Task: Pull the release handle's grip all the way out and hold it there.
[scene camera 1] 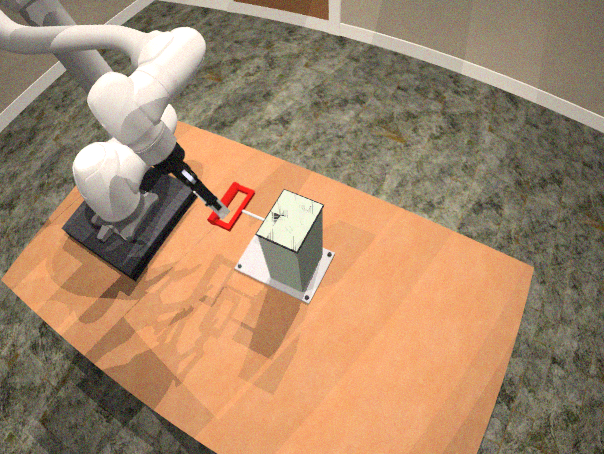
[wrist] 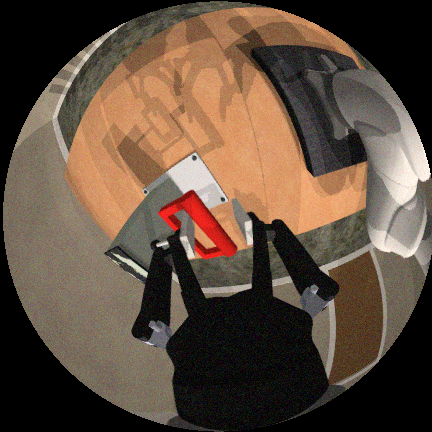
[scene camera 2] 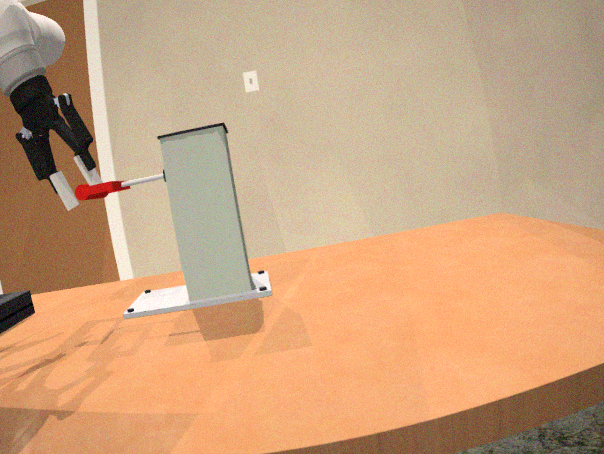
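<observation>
The release handle's red rectangular grip (scene camera 1: pixel 215 219) (scene camera 2: pixel 92 191) (wrist: pixel 206 223) stands out from the upper part of the pale green housing (scene camera 1: pixel 286 225) (scene camera 2: pixel 207 215) (wrist: pixel 143 227). A length of white rod (scene camera 1: pixel 253 215) (scene camera 2: pixel 143 180) shows between them. My gripper (scene camera 1: pixel 221 210) (scene camera 2: pixel 77 185) (wrist: pixel 211 212) is shut across the grip's outer bar, with its pads well apart. One finger reaches through the grip's opening, the other is on the bar's outer side. The bar runs diagonally between the pads, and a narrow gap shows beside the outer pad in the wrist view.
The housing stands on a white base plate (scene camera 1: pixel 254 266) (scene camera 2: pixel 160 301) (wrist: pixel 192 175) bolted to the wooden table (scene camera 1: pixel 400 325) (scene camera 2: pixel 400 310) (wrist: pixel 235 140). The arm's dark base plate (scene camera 1: pixel 162 220) (scene camera 2: pixel 15 306) (wrist: pixel 290 95) lies to the left in the scene views.
</observation>
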